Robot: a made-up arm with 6 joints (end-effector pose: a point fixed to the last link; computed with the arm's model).
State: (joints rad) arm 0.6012 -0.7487 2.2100 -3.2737 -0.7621 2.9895
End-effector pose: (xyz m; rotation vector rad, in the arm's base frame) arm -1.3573 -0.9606 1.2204 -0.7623 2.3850 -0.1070
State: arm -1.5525 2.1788 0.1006 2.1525 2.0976 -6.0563
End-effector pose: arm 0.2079 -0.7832 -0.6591 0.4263 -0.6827 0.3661
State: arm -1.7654 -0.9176 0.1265 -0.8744 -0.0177 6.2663
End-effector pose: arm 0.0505 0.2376 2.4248 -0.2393 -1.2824 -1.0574
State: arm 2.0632 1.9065 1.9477 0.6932 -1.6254 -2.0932
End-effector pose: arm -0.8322 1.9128 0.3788 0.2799 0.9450 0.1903
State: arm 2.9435 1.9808 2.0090 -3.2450 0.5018 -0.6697
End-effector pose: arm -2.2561 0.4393 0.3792 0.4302 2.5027 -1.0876
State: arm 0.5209 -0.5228 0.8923 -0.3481 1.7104 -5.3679
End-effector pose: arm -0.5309 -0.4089 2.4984 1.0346 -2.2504 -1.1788
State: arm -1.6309 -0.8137 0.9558 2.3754 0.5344 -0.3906
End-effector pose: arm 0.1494 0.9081 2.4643 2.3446 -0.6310 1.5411
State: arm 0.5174 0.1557 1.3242 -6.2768 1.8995 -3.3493
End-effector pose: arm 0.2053 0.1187 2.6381 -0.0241 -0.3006 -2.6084
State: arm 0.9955 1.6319 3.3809 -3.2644 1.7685 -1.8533
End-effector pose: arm 0.5875 0.9652 1.4356 -1.1748 -0.7113 0.9587
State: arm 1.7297 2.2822 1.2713 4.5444 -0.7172 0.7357
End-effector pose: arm -0.4574 1.7568 -0.8188 -0.0495 1.9071 1.4108
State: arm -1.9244 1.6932 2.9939 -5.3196 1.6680 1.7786
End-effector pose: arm -0.1784 -1.1156 1.4777 1.5817 0.1593 0.2474
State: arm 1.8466 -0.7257 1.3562 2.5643 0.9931 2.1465
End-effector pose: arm 0.1666 -1.0386 2.3375 1.4699 0.4205 2.6443
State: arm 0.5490 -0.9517 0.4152 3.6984 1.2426 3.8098
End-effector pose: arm -0.3310 -0.3596 2.2402 -0.7737 -0.1528 -0.0424
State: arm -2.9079 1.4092 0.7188 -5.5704 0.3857 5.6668
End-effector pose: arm -2.2444 -0.6020 0.3377 0.5144 0.0728 -2.6059
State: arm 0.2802 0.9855 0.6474 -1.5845 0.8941 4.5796
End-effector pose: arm 2.1363 0.3974 1.1048 2.9163 -0.9519 -0.3824
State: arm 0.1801 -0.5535 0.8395 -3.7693 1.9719 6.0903
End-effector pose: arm -0.2631 0.0993 2.3436 -2.7249 -1.1124 0.9374
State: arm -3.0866 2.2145 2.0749 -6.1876 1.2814 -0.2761
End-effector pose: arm -2.0743 -0.1387 0.3787 -1.5356 -0.2744 -2.4265
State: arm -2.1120 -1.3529 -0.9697 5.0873 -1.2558 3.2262
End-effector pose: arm 0.1842 -0.1536 1.3855 -1.8373 1.1212 -0.3525
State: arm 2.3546 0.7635 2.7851 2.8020 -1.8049 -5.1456
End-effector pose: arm -0.0333 0.1564 1.9656 -0.7895 0.7568 -0.0175
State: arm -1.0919 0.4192 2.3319 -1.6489 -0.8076 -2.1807
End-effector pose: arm 0.1868 0.0590 2.5599 1.8402 0.2485 1.2017
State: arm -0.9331 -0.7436 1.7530 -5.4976 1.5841 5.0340
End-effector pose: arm -0.7276 1.3002 1.6358 -2.5014 -1.3847 1.1402
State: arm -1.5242 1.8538 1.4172 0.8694 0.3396 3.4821
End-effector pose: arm 0.1789 -2.3740 0.1439 1.8193 -1.1551 -0.9792
